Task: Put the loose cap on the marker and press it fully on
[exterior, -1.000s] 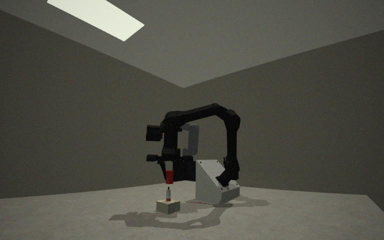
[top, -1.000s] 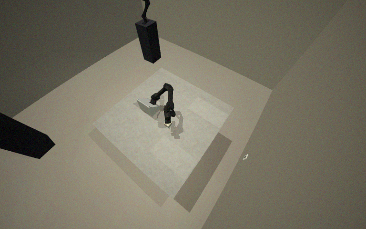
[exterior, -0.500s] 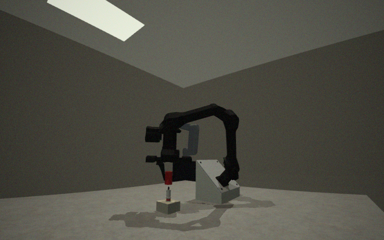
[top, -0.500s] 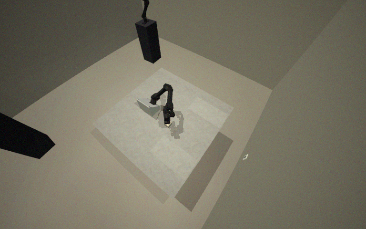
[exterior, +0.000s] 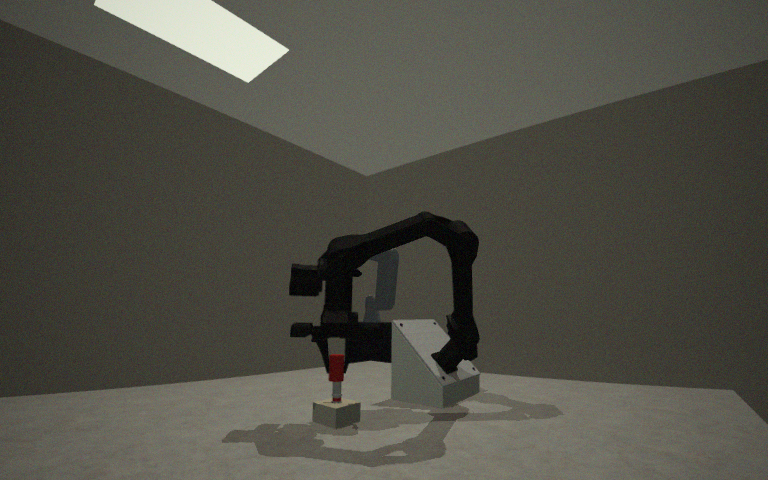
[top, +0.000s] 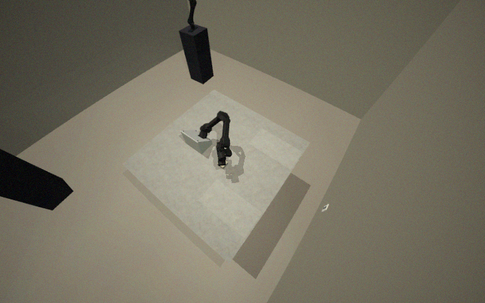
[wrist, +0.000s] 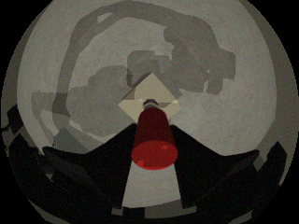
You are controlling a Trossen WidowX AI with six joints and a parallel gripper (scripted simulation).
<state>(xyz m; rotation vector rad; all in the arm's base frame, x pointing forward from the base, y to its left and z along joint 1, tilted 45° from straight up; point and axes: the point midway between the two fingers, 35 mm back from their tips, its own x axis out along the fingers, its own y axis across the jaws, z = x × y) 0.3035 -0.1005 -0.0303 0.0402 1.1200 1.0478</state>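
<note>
My gripper tip is now 80 mm above the pale holder block. The rest, counted from my gripper tip: red cap 10 mm above.
</note>
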